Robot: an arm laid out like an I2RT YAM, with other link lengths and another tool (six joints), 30 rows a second.
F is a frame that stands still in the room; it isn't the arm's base.
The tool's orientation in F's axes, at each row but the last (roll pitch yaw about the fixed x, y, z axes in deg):
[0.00 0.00 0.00]
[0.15 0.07 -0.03]
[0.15 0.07 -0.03]
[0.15 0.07 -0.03]
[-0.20 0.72 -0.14]
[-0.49 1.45 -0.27]
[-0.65 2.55 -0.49]
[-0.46 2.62 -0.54]
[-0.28 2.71 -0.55]
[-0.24 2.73 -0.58]
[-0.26 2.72 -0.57]
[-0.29 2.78 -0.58]
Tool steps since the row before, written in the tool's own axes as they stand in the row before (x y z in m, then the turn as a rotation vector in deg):
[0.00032 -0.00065 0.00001 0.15 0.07 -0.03]
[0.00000 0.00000 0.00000 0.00 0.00 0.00]
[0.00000 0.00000 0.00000 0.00 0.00 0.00]
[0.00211 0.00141 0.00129 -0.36 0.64 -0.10]
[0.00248 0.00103 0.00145 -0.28 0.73 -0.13]
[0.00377 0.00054 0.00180 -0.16 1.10 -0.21]
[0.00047 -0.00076 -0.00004 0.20 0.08 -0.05]
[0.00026 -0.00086 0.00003 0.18 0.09 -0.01]
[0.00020 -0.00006 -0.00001 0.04 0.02 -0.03]
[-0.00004 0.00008 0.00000 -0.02 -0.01 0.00]
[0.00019 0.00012 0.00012 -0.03 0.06 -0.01]
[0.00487 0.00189 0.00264 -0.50 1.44 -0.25]
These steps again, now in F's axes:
[0.00032 -0.00065 0.00001 0.15 0.07 -0.03]
[0.00000 0.00000 0.00000 0.00 0.00 0.00]
[0.00000 0.00000 0.00000 0.00 0.00 0.00]
[0.00211 0.00141 0.00129 -0.36 0.64 -0.10]
[0.00250 0.00103 0.00142 -0.28 0.73 -0.13]
[0.00382 0.00054 0.00170 -0.16 1.10 -0.22]
[0.00046 -0.00076 -0.00005 0.20 0.08 -0.06]
[0.00025 -0.00086 0.00002 0.18 0.09 -0.02]
[0.00020 -0.00006 -0.00002 0.04 0.02 -0.03]
[-0.00004 0.00008 0.00000 -0.02 -0.01 0.00]
[0.00020 0.00012 0.00011 -0.03 0.06 -0.01]
[0.00501 0.00185 0.00239 -0.50 1.44 -0.23]

